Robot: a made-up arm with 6 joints.
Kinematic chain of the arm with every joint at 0, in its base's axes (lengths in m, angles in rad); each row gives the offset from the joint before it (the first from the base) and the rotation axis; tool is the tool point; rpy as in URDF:
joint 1: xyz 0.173 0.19 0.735 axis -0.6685 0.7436 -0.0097
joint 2: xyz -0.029 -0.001 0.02 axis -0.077 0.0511 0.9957
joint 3: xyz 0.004 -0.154 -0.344 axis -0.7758 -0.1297 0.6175
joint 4: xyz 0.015 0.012 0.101 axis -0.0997 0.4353 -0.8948
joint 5: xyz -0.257 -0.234 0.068 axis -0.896 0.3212 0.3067
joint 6: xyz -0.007 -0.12 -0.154 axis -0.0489 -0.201 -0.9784
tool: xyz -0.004 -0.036 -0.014 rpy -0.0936 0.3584 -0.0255
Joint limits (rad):
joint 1: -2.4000..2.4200
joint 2: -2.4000..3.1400
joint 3: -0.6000..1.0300
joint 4: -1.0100..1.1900
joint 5: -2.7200..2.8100
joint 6: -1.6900..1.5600
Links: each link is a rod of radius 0.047 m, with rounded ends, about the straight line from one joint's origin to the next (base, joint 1, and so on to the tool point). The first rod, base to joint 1, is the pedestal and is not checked.
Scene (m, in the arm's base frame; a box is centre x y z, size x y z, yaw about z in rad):
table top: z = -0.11
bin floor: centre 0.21 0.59 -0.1 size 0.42 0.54 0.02 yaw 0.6
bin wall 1: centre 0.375 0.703 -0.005 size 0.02 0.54 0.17 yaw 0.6
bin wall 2: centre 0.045 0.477 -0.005 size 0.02 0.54 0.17 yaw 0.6
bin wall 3: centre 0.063 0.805 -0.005 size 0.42 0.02 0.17 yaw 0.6
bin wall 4: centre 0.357 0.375 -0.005 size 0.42 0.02 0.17 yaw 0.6
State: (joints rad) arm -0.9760 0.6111 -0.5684 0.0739 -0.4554 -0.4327
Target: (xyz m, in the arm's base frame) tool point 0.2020 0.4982 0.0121
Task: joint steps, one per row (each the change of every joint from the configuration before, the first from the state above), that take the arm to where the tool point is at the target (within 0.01 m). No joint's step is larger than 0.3 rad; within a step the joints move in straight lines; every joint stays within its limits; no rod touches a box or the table.
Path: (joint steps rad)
1: 0.1869 0.2581 0.1375 -0.1458 -0.0251 -0.0071
2: 0.1869 0.2580 0.1376 -0.1458 -0.0250 -0.0071
3: 0.1869 0.2581 0.1375 -0.1459 -0.0251 -0.0072
4: 0.1869 0.2580 0.1376 -0.1458 -0.0251 -0.0071
5: 0.1869 0.2581 0.1375 -0.1458 -0.0251 -0.0071
6: 0.1869 0.2581 0.1376 -0.1458 -0.0250 -0.0071
7: 0.1869 0.2580 0.1375 -0.1458 -0.0251 -0.0072
8: 0.0044 0.0864 -0.2486 -0.0158 0.2057 0.0447
9: 0.0044 0.0864 -0.2486 -0.0158 0.2058 0.0447
10: 0.0044 0.0865 -0.2486 -0.0158 0.2057 0.0447
11: 0.0045 0.0864 -0.2486 -0.0158 0.2057 0.0446

